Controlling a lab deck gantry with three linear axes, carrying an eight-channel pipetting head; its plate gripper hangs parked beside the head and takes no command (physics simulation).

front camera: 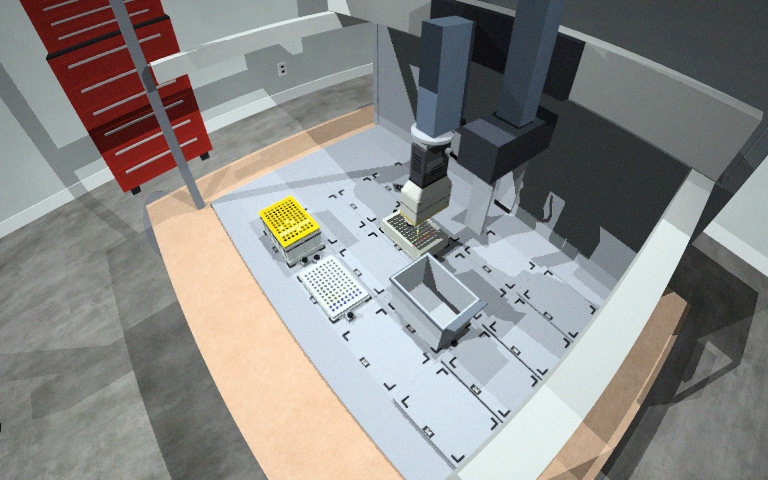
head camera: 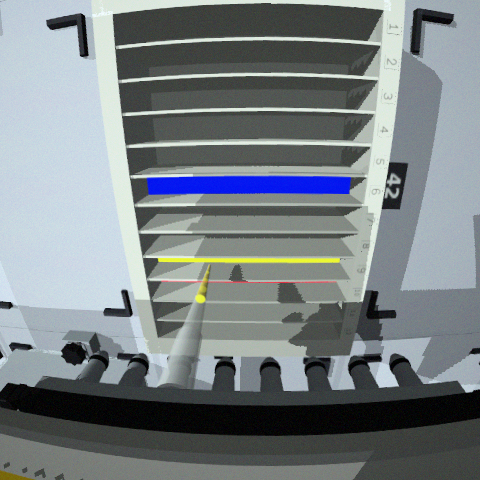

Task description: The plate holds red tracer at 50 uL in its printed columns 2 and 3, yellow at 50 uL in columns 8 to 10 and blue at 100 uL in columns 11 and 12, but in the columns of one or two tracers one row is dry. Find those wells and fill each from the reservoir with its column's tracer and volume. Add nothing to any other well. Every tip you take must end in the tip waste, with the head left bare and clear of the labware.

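Note:
The pipetting head is over the reservoir. One tip is on the third nozzle from the left in the head view, with yellow liquid in its lower part; the other seven nozzles are bare. The tip's end appears near the yellow strip in trough 9; its exact height is unclear. Blue lies in trough 6, thin red in trough 10. The plate shows blue wells at its near edge; its dry wells are too small to tell. The parked gripper hangs beside the head, fingers unclear.
The yellow tip rack stands left of the reservoir, behind the plate, with several holes showing. The grey open-topped tip waste stands right of the plate, in front of the reservoir, its walls higher than the plate. Black corner locators mark the deck.

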